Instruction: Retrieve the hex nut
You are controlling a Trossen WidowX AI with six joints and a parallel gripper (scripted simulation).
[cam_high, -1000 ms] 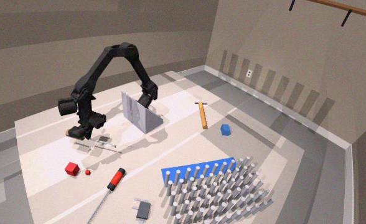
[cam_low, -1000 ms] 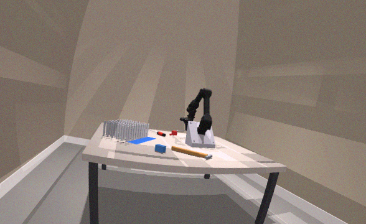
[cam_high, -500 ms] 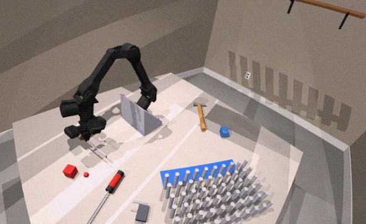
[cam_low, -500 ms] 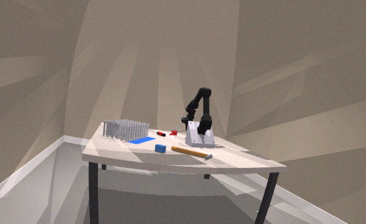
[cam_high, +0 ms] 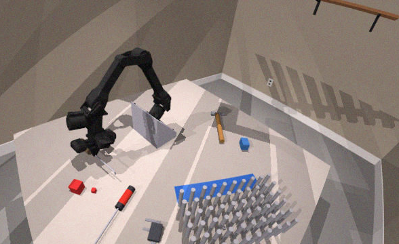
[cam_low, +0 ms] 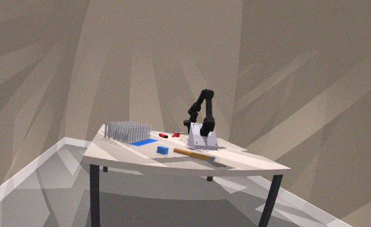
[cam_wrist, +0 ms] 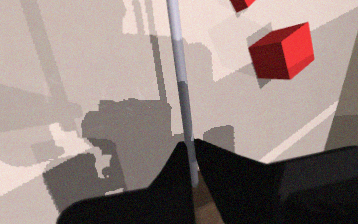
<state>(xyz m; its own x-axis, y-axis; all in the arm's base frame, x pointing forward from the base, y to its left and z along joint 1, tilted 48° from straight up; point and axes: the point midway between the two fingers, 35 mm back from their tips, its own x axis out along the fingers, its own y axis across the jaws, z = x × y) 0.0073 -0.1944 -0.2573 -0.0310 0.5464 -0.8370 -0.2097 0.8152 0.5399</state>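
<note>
Now: the small red cube 13 cm ahead of my gripper tip, 7 cm to the right of it and 5 cm below it. From my gripper tip the other things lie so: hook tool: 3 cm ahead, 1 cm to the left; then blue cube: 38 cm ahead, 66 cm to the left, 4 cm below; then blue taped strip: 45 cm ahead, 34 cm to the left, 6 cm below.
</note>
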